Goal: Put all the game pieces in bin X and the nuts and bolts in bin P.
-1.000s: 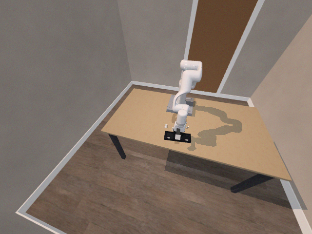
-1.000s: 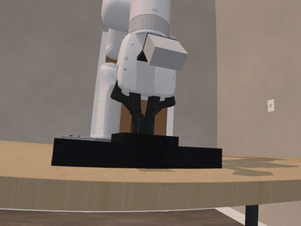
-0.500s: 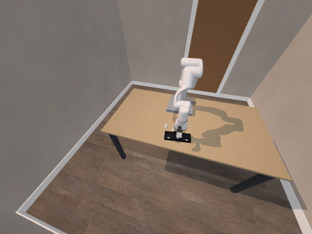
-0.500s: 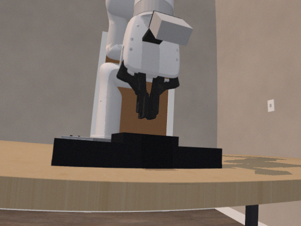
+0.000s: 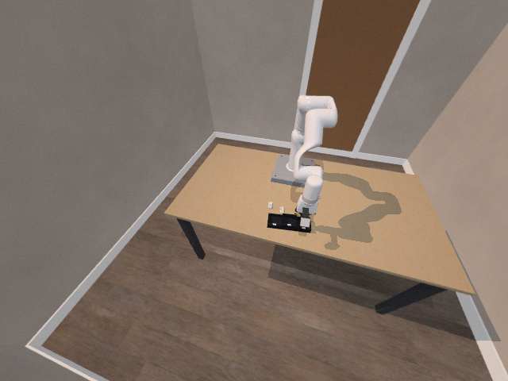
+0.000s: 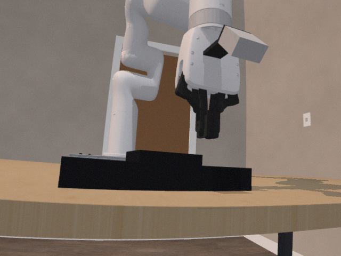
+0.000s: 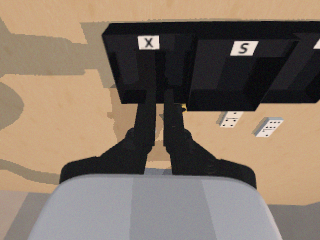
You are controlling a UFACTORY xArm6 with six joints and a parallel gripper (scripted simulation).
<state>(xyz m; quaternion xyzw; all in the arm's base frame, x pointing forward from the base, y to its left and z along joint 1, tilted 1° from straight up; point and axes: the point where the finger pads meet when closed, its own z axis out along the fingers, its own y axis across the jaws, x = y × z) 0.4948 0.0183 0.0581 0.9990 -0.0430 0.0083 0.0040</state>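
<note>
The yellow nut lies 9 cm below my hand, 8 cm behind it and 3 cm to the right of it. From my hand the other things lie so: orange battery (12 cm behind, 9 cm below, 1 cm to the right); black bin (7 cm to the right, 7 cm below); grey bolt (14 cm behind, 9 cm below, 3 cm to the left).
</note>
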